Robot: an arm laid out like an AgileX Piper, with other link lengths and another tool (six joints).
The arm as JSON. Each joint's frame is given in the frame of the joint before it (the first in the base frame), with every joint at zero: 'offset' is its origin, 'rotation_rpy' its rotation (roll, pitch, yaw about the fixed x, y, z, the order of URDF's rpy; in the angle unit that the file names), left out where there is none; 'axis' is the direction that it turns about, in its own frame. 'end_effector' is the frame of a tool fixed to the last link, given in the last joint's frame.
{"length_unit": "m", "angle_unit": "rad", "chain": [
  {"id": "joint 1", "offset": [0.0, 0.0, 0.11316], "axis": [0.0, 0.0, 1.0]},
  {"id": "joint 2", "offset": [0.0, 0.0, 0.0], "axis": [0.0, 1.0, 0.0]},
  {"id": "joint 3", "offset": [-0.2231, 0.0, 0.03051], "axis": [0.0, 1.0, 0.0]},
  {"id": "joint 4", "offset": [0.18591, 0.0, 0.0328], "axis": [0.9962, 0.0, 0.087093]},
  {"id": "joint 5", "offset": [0.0, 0.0, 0.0], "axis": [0.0, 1.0, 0.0]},
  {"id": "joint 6", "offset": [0.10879, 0.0, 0.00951], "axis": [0.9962, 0.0, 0.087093]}
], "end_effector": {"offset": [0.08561, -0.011, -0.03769], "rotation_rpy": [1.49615, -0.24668, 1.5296]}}
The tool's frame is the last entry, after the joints.
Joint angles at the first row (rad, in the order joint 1, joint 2, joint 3, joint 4, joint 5, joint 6):
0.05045 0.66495 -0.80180 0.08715 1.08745 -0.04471
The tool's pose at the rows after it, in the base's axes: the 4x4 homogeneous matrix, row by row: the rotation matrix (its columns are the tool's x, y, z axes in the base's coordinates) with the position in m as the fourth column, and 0 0 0 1 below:
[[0.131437 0.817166 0.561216 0.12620], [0.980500 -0.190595 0.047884 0.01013], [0.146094 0.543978 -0.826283 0.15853], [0 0 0 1]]
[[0.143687 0.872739 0.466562 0.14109], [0.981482 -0.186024 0.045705 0.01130], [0.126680 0.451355 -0.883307 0.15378], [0 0 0 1]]
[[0.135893 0.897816 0.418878 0.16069], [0.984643 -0.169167 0.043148 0.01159], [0.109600 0.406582 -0.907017 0.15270], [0 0 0 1]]
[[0.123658 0.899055 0.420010 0.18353], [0.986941 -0.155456 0.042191 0.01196], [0.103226 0.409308 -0.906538 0.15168], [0 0 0 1]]
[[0.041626 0.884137 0.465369 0.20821], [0.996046 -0.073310 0.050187 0.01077], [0.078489 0.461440 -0.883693 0.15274], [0 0 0 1]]
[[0.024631 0.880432 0.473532 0.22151], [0.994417 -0.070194 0.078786 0.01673], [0.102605 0.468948 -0.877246 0.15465], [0 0 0 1]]
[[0.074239 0.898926 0.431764 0.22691], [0.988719 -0.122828 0.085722 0.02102], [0.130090 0.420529 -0.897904 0.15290], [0 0 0 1]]
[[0.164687 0.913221 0.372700 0.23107], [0.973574 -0.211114 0.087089 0.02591], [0.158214 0.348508 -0.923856 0.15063], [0 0 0 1]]
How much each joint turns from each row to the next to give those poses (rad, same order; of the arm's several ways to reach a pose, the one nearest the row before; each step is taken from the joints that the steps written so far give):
0.00010 0.15298 -0.07805 0.00099 0.02179 -0.00272
-0.00010 0.16662 -0.07570 0.00212 0.01979 -0.00119
0.00003 0.13679 -0.08343 0.00002 0.00093 -0.01593
-0.00001 0.10152 -0.06435 0.00075 -0.03740 -0.01738
0.00000 0.06495 -0.04351 0.01113 -0.06687 -0.09523
0.00000 0.05111 -0.05015 0.03392 -0.01044 -0.02198
0.00000 0.06532 -0.06305 0.00659 0.04095 0.05610
-0.00001 0.07554 -0.07638 -0.00090 0.05948 0.09977

